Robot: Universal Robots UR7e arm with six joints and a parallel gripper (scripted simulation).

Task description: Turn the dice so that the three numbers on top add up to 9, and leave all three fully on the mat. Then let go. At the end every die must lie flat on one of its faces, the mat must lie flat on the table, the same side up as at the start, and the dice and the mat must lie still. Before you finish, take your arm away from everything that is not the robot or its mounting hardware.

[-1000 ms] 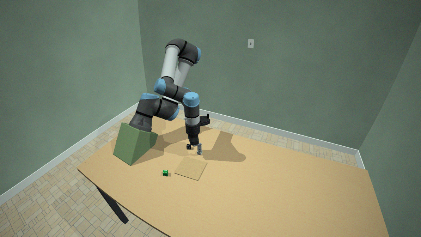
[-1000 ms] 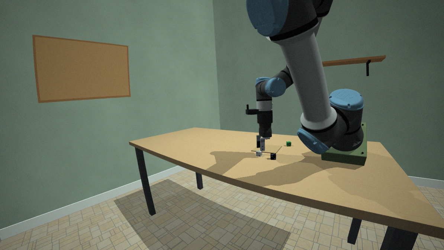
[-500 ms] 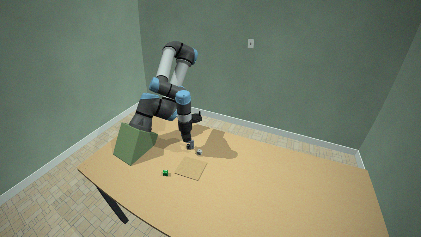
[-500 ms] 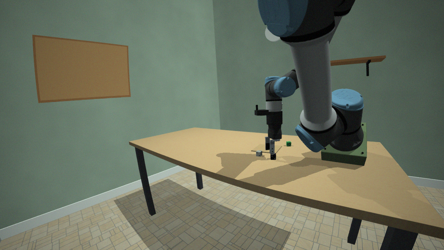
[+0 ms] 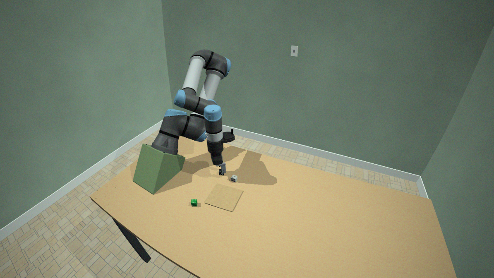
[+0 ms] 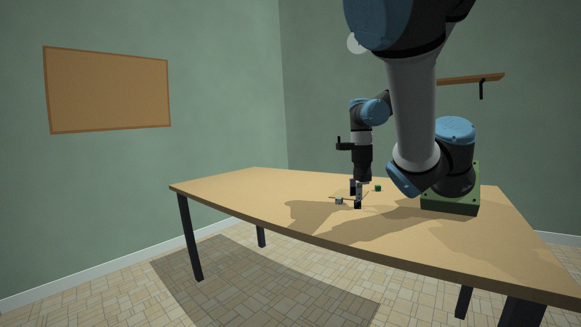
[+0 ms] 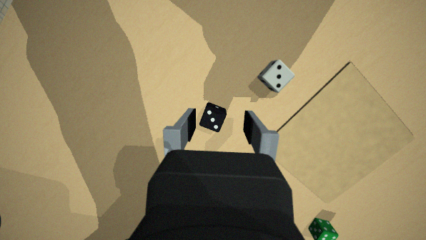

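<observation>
My hand is 1 cm past the black die and 4 cm above it. The rest, counted from my hand: white die 7 cm ahead, 1 cm to the right, 4 cm below; green die 24 cm to the right, 4 cm below; tan mat 9 cm ahead, 13 cm to the right, 5 cm below.
</observation>
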